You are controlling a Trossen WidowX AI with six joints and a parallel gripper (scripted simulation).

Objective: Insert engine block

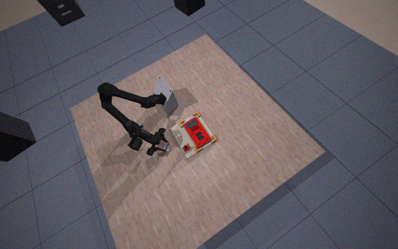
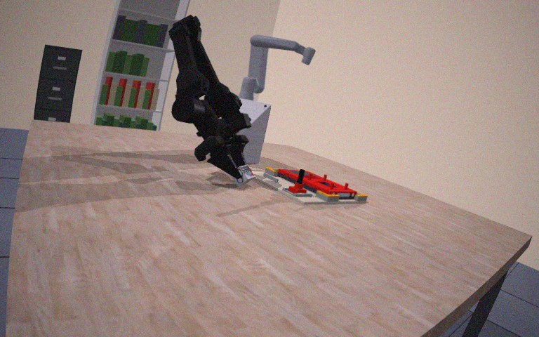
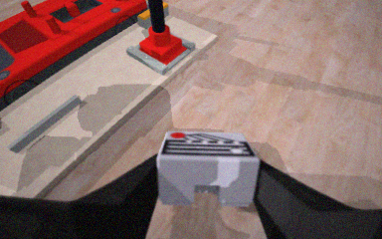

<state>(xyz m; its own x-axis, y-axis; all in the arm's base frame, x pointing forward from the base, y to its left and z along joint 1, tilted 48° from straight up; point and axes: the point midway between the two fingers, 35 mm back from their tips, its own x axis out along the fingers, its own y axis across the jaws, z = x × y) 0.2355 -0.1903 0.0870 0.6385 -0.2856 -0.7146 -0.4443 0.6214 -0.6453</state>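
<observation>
The engine block lies 1 cm behind my gripper tip.
</observation>
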